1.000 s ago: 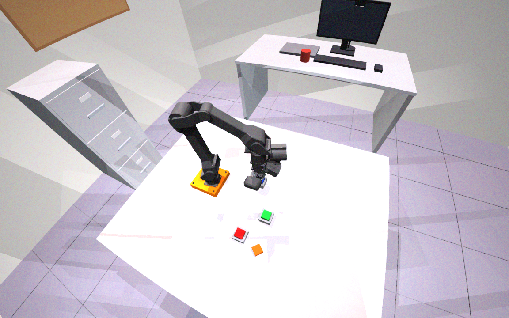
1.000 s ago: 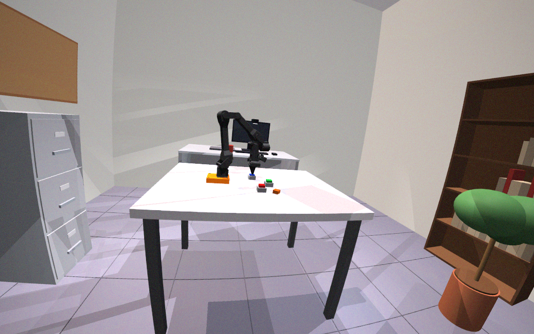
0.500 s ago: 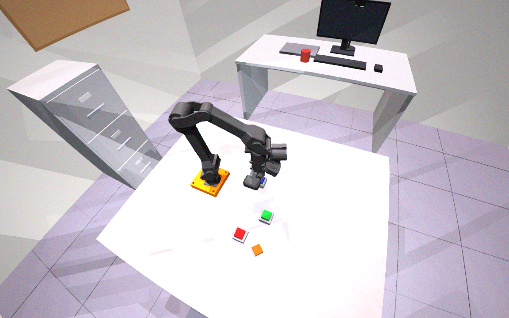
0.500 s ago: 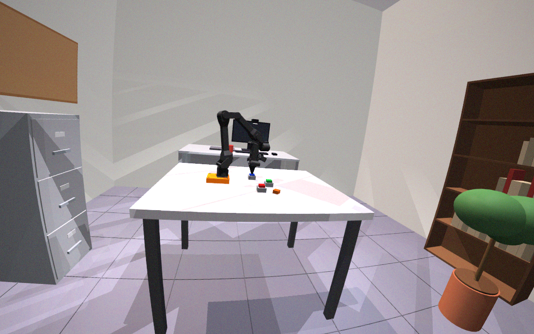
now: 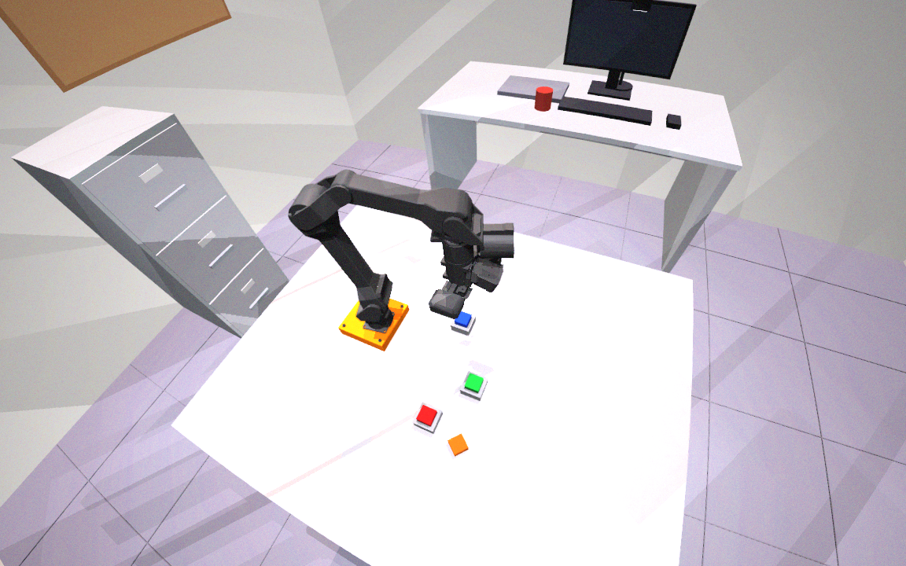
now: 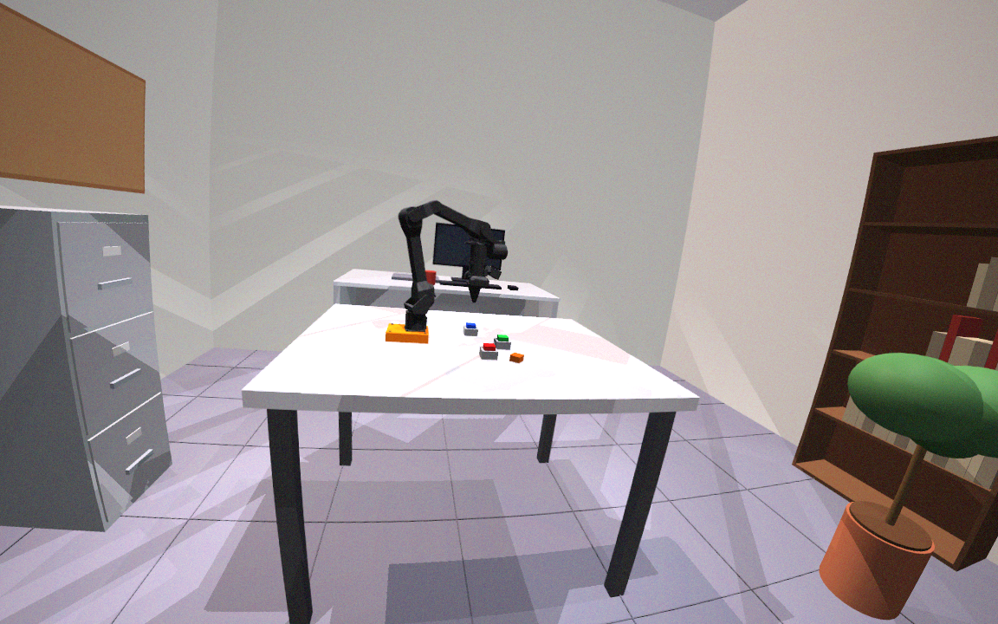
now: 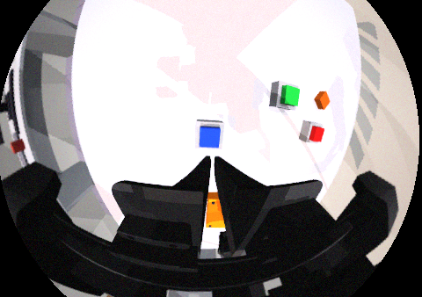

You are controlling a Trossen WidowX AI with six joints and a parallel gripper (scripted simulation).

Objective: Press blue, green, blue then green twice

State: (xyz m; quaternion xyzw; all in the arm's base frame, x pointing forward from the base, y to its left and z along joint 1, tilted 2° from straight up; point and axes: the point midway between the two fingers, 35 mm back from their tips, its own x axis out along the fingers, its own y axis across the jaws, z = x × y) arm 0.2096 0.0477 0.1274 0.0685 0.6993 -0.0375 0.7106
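My gripper tip is now 60 mm short of the green button, 150 mm to the left of it and 80 mm above it. From my gripper tip the other things lie so: blue button 80 mm below; then small orange block 60 mm ahead, 280 mm to the right, 110 mm below; then red button 20 mm behind, 250 mm to the right, 80 mm below.
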